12 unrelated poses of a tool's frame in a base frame.
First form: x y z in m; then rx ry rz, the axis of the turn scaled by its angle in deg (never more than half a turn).
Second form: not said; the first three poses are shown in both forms.
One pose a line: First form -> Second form
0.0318 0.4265 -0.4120 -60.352 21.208 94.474 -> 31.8 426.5 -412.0 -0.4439 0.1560 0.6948 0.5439
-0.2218 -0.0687 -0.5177 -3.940 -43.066 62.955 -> -221.8 -68.7 -517.7 -0.0319 -0.3486 0.5096 0.7860
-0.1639 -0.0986 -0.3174 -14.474 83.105 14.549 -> -163.9 -98.6 -317.4 -0.1149 0.6596 0.1155 0.7337
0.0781 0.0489 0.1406 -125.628 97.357 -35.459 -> 78.1 48.9 140.6 -0.7628 0.5912 -0.2153 0.1492
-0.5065 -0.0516 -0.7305 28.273 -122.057 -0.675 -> -506.5 -51.6 -730.5 0.2004 -0.8653 -0.0048 0.4595
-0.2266 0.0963 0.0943 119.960 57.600 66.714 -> -226.6 96.3 94.3 0.7763 0.3727 0.4317 0.2684
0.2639 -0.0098 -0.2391 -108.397 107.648 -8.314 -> 263.9 -9.8 -239.1 -0.6889 0.6842 -0.0528 0.2335
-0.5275 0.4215 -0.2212 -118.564 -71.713 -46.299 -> -527.5 421.5 -221.2 -0.7763 -0.4695 -0.3031 0.2916
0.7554 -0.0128 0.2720 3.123 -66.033 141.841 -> 755.4 -12.8 272.0 0.0195 -0.4131 0.8874 0.2037
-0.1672 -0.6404 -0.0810 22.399 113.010 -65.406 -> -167.2 -640.4 -81.0 0.1547 0.7807 -0.4519 0.4029
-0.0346 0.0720 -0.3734 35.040 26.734 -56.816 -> -34.6 72.0 -373.4 0.2861 0.2183 -0.4639 0.8095
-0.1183 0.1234 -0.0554 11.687 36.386 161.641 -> -118.3 123.4 -55.4 0.0698 0.2175 0.9660 0.1210
